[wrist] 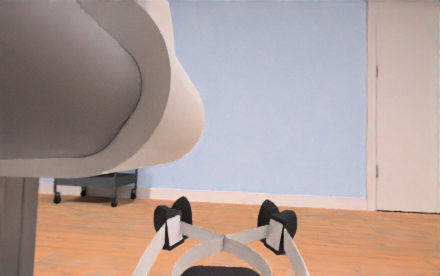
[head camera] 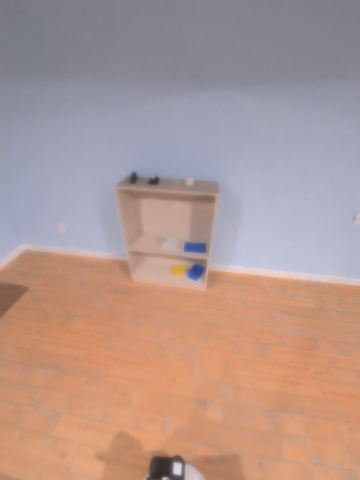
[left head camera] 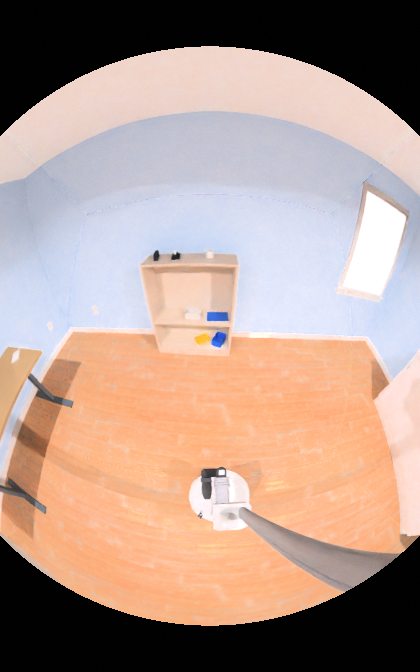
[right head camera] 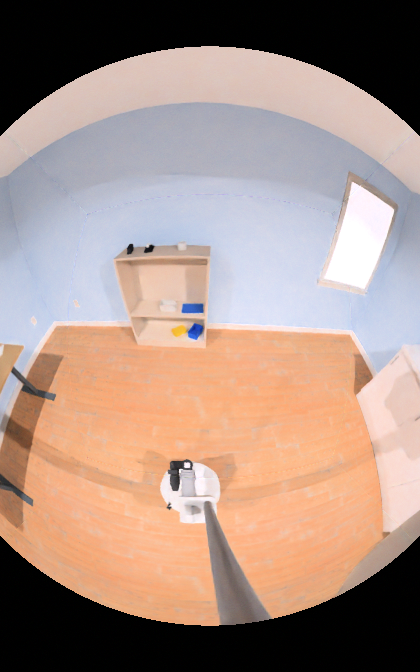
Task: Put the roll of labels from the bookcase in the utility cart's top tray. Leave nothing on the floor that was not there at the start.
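Frame: origin at the robot's base, x ahead, y right, z down, level; millimetres.
Seen in the pictures: gripper, fingertip midpoint: (wrist: 225,214).
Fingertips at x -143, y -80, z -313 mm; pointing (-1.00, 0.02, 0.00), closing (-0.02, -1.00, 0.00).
A point is followed by its place in that frame.
The beige bookcase (head camera: 205,188) {y 82, x 1503, z -1032 mm} (left head camera: 225,260) (right head camera: 165,252) stands against the far wall. A small white object (head camera: 190,181) {y -36, x 1556, z -1065 mm} (left head camera: 209,254) (right head camera: 181,246) stands on its top at the right, and a white item (head camera: 170,243) {y -198, x 1516, z -483 mm} (left head camera: 193,313) (right head camera: 168,305) lies on its middle shelf. Both are too small to tell whether either is the roll of labels. The dark utility cart's lower part (wrist: 90,182) {y 890, x -1705, z -131 mm} shows at the left of the wrist view; its top tray is hidden behind the robot's own body. My gripper (wrist: 225,214) {y -80, x -143, z -313 mm} is open and empty, far from the bookcase.
Two small black items (head camera: 133,177) {y -489, x 1557, z -1079 mm} (head camera: 154,180) {y -319, x 1548, z -1064 mm} stand on the bookcase top. Blue bins (head camera: 195,247) {y 41, x 1544, z -433 mm} (head camera: 196,272) {y 73, x 1570, z -75 mm} and a yellow item (head camera: 178,270) {y -121, x 1538, z -118 mm} are on its shelves. A wooden table (left head camera: 25,365) stands left, a pale cabinet (right head camera: 400,425) right. A door (wrist: 407,110) {y -1341, x -1925, z -712 mm} shows in the wrist view.
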